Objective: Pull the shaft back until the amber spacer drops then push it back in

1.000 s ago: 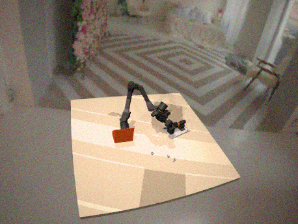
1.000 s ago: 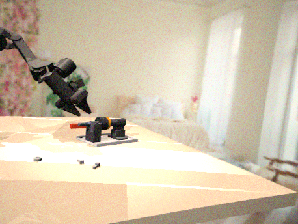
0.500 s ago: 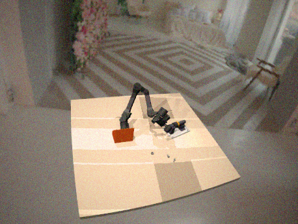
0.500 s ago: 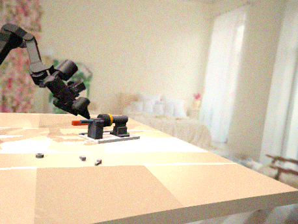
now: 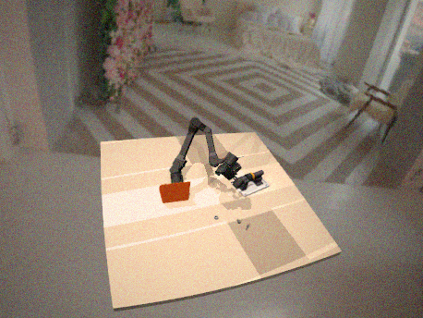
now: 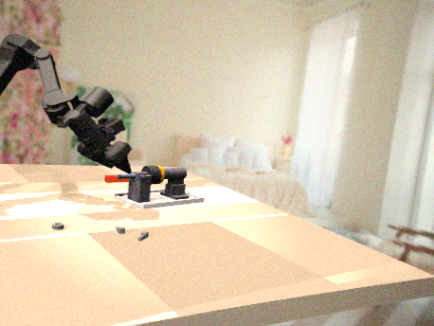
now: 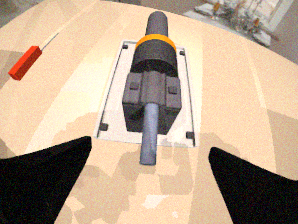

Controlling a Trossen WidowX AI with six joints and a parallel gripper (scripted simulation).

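Right now the grey shaft is 7 cm ahead of my gripper tip, 2 cm to the left of it and 2 cm below it. From my gripper tip the other things lie so: dark spacer: 9 cm ahead, 2 cm to the left, 2 cm below.
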